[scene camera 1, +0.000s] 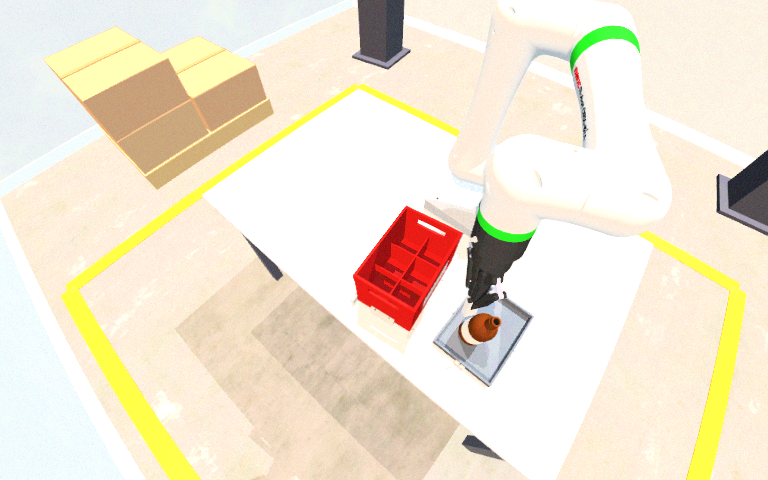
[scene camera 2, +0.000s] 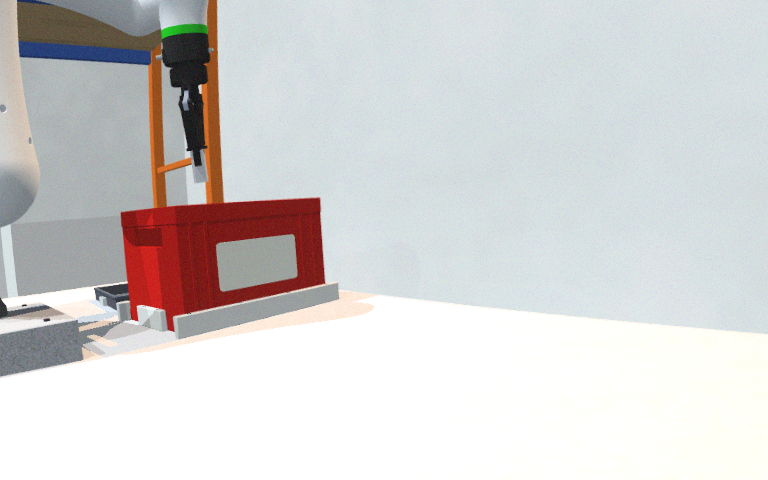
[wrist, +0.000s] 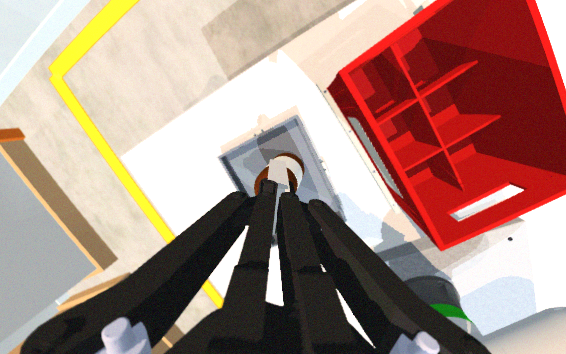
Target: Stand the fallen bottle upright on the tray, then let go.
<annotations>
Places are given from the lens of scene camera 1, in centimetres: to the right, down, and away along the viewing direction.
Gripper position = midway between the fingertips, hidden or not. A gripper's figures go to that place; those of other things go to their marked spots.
my gripper [scene camera 1: 468, 312]: 19, 16, 70
brown bottle [scene camera 1: 482, 327]: 25, 22, 78
</annotations>
